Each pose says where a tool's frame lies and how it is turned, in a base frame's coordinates. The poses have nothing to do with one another.
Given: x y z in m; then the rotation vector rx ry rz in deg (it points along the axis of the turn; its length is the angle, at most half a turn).
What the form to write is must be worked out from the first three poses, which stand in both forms.
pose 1, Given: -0.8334, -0.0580, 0.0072, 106.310, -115.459, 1.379
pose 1, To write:
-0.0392, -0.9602, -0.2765, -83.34
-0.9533, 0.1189, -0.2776, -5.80
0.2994, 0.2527, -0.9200, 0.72
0, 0, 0, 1

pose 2, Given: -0.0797, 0.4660, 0.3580, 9.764, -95.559, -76.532
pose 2, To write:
-0.5322, 0.4283, -0.7303, -7.97
-0.6191, 0.3915, 0.6808, 46.60
0.5775, 0.8144, 0.0568, 35.80
0, 0, 0, 1

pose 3, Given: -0.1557, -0.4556, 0.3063, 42.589, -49.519, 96.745
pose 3, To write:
-0.2568, -0.9646, 0.0595, -15.57
0.5158, -0.1889, -0.8356, -45.56
0.8173, -0.1839, 0.5461, 30.63
0, 0, 0, 1

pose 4, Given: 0.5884, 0.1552, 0.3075, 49.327, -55.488, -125.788
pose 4, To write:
-0.6210, 0.2460, -0.7442, 58.84
-0.7155, -0.5656, 0.4100, 15.52
-0.3200, 0.7871, 0.5273, 30.75
0, 0, 0, 1

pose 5, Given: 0.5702, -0.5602, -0.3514, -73.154, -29.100, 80.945
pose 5, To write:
0.1937, -0.4283, -0.8826, 57.02
0.8922, -0.2971, 0.3400, -56.02
-0.4079, -0.8534, 0.3246, -35.14
0, 0, 0, 1

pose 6, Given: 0.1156, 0.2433, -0.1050, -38.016, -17.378, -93.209
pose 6, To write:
-0.0429, 0.9686, 0.2447, 11.56
-0.8154, -0.1755, 0.5517, 24.33
0.5774, -0.1759, 0.7973, -10.50
0, 0, 0, 1

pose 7, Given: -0.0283, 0.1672, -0.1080, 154.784, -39.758, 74.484
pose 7, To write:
0.5418, -0.4227, 0.7265, -2.83
-0.3684, -0.8963, -0.2468, 16.72
0.7555, -0.1339, -0.6414, -10.80
0, 0, 0, 1

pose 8, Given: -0.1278, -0.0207, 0.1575, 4.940, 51.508, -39.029
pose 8, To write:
0.4289, 0.5797, 0.6928, -12.78
-0.5101, 0.7884, -0.3439, -2.07
-0.7455, -0.2059, 0.6339, 15.75
0, 0, 0, 1

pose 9, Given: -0.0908, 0.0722, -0.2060, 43.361, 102.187, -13.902
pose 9, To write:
-0.1664, 0.6012, 0.7816, -9.08
0.3706, 0.7726, -0.5155, 7.22
-0.9138, 0.2039, -0.3514, -20.60
0, 0, 0, 1

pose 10, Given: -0.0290, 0.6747, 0.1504, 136.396, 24.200, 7.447
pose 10, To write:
0.9417, 0.2650, 0.2075, -2.90
0.3358, -0.6983, -0.6322, 67.47
-0.0226, 0.6650, -0.7465, 15.04
0, 0, 0, 1

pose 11, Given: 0.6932, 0.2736, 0.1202, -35.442, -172.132, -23.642
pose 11, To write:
-0.9191, 0.3940, 0.0080, 69.32
0.3816, 0.8846, 0.2680, 27.36
0.0986, 0.2494, -0.9634, 12.02
0, 0, 0, 1

